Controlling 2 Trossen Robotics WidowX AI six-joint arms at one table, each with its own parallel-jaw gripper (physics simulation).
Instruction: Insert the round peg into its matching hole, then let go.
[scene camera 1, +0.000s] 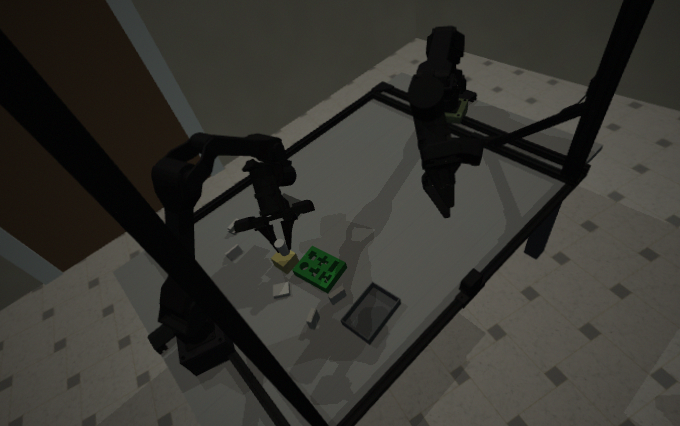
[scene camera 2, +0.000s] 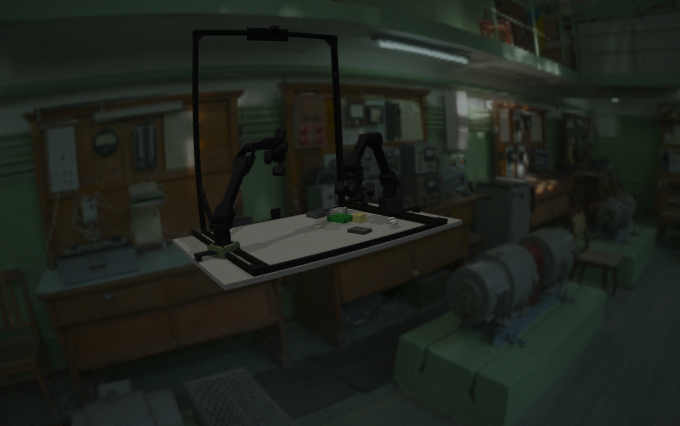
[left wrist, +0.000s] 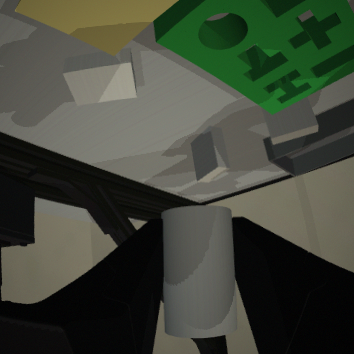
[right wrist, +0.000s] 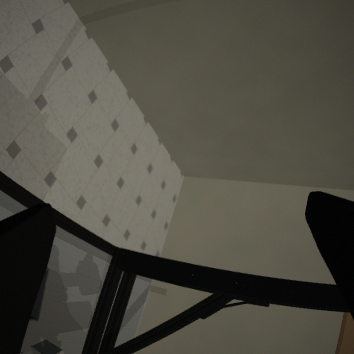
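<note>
My left gripper is shut on the round grey peg and holds it upright. The peg hangs just above a yellow block. The green board lies right beside that block, and its round hole is open and empty. The peg is to the left of the board in scene camera 1, not over the hole. My right gripper is open and empty. It hangs high over the far right part of the table.
A dark shallow tray lies in front of the board. Small grey blocks are scattered around the board. A black frame rail runs around the table top.
</note>
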